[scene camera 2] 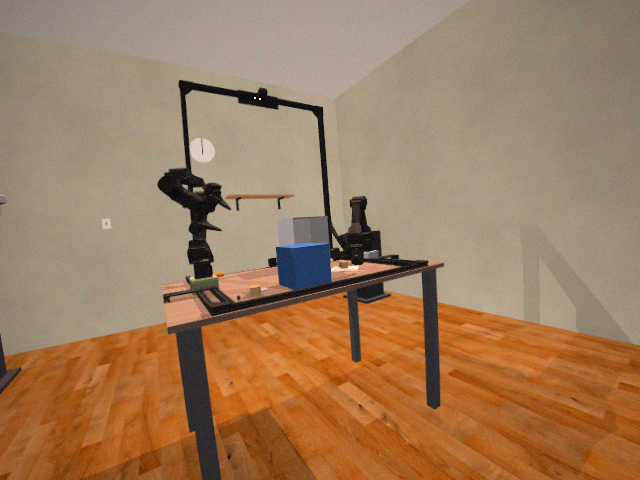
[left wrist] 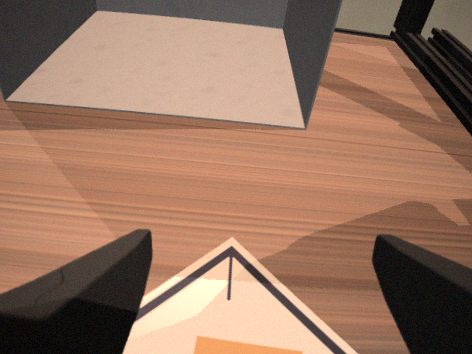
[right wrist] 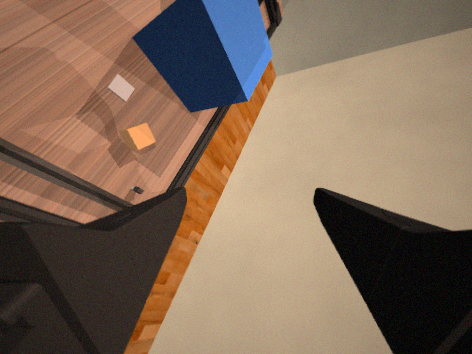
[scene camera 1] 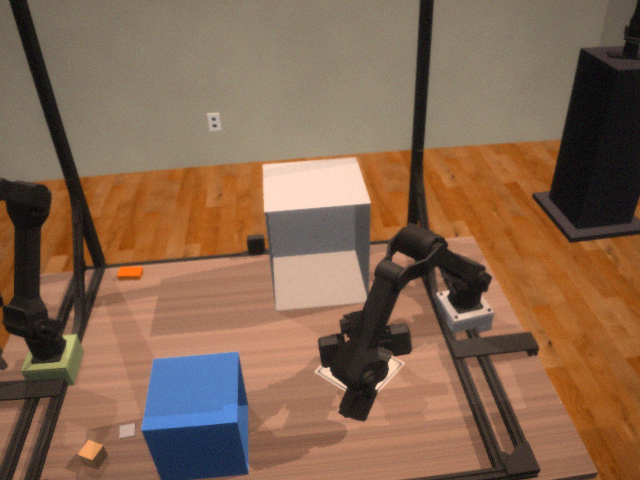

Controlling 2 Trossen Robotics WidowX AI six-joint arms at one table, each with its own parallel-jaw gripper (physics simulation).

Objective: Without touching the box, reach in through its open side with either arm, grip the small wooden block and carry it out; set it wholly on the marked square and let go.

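The small wooden block (scene camera 2: 343, 264) (left wrist: 247, 346) rests on the white marked square (scene camera 2: 353, 268) (left wrist: 275, 310). Part of its top shows at the bottom edge of the left wrist view, so how its far edges lie on the square is hidden there. My left gripper (left wrist: 264, 245) is open, with nothing between its fingers; in scene camera 1 its arm covers the block and most of the square. The white box (scene camera 1: 316, 186) (scene camera 2: 286, 231) (left wrist: 312, 75) stands behind, its open side facing the square. My right gripper (scene camera 2: 224, 218) (right wrist: 249, 194) is open and empty, high at the left of scene camera 2.
A blue box (scene camera 1: 193, 392) (scene camera 2: 303, 266) (right wrist: 200, 60) stands in front, left of the square. Another wooden block (scene camera 1: 92, 453) (scene camera 2: 254, 290) (right wrist: 141, 136) and a small pale tile (scene camera 1: 127, 430) (right wrist: 121, 87) lie left of it. An orange piece (scene camera 1: 130, 272) lies at the back left.
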